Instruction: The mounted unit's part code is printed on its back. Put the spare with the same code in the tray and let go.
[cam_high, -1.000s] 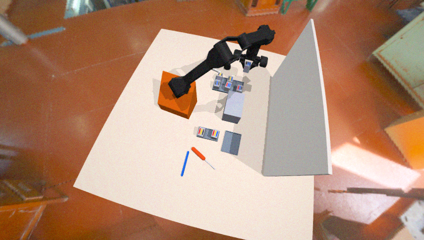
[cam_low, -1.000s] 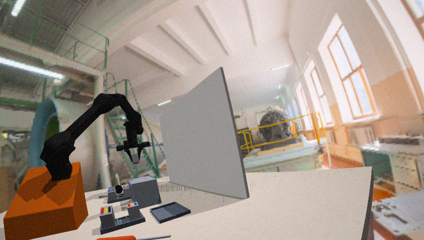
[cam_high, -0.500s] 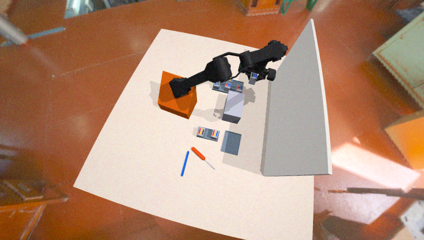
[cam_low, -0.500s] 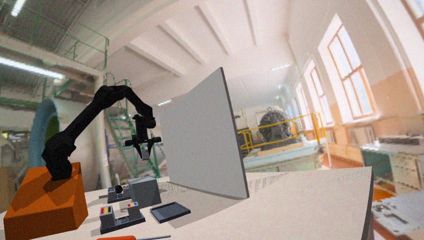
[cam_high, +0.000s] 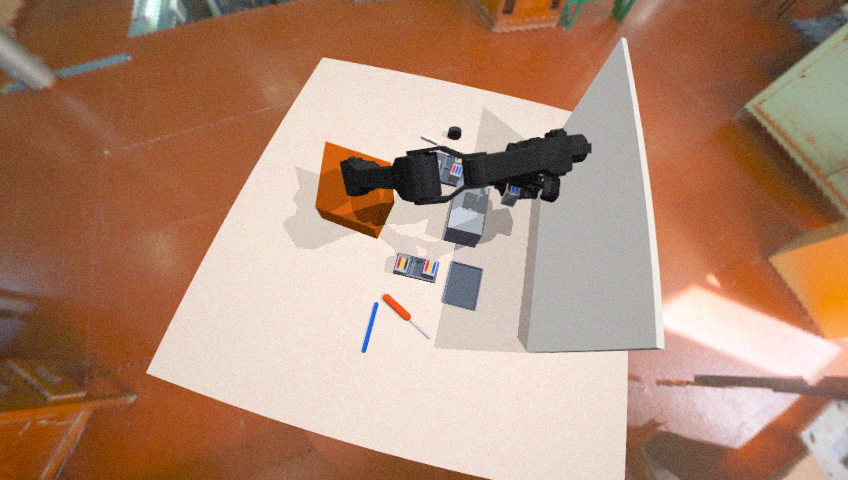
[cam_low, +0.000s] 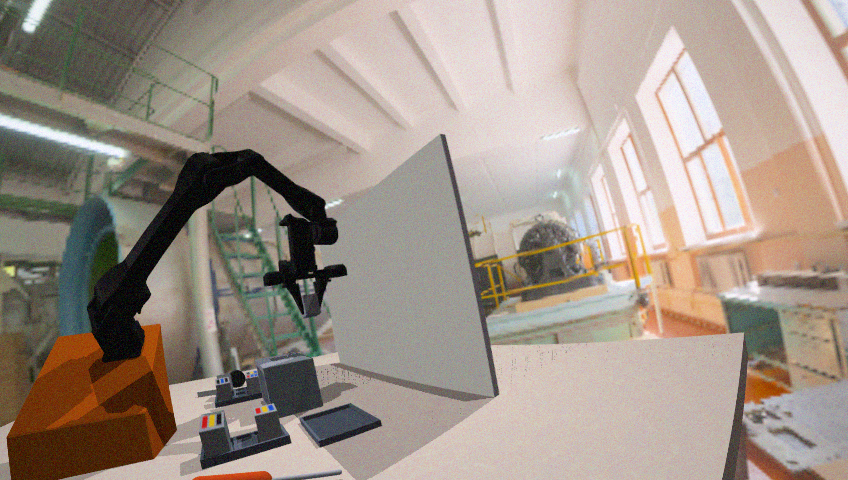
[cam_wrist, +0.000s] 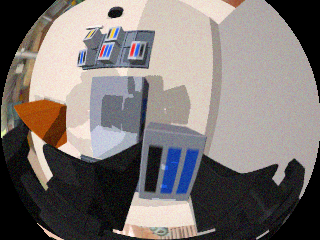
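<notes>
Now: gripper tip 22 cm to the left of the flat grey tray, 18 cm above it and 3 cm past it. Round my gripper tip: tall grey panel: 17 cm ahead, 4 cm above, 1 cm to the left; grey mounted unit: 14 cm below, 9 cm behind, 1 cm to the right; spare: 19 cm to the left, 16 cm behind, 15 cm below.
</notes>
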